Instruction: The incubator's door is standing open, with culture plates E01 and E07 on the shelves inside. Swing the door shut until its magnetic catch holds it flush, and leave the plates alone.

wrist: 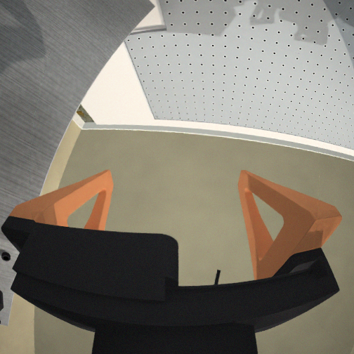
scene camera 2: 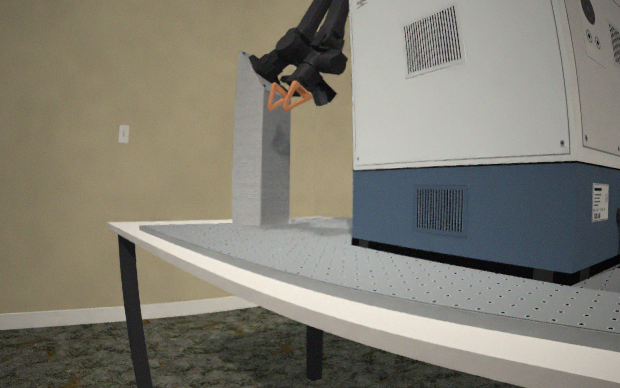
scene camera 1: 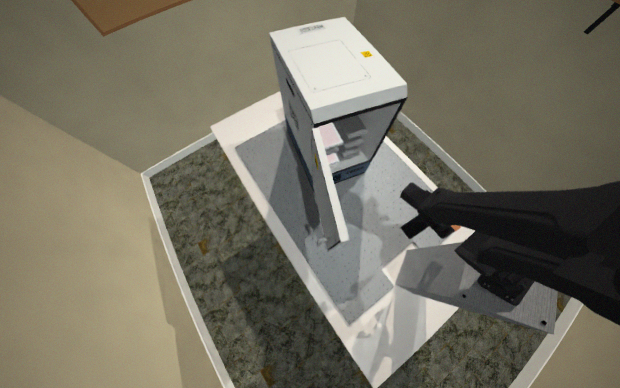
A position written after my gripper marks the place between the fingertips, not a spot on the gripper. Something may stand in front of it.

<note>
In view: my gripper (scene camera 2: pixel 275 109) and a white incubator (scene camera 1: pixel 327 71).
My gripper is seen too in the wrist view (wrist: pixel 175 176).
</note>
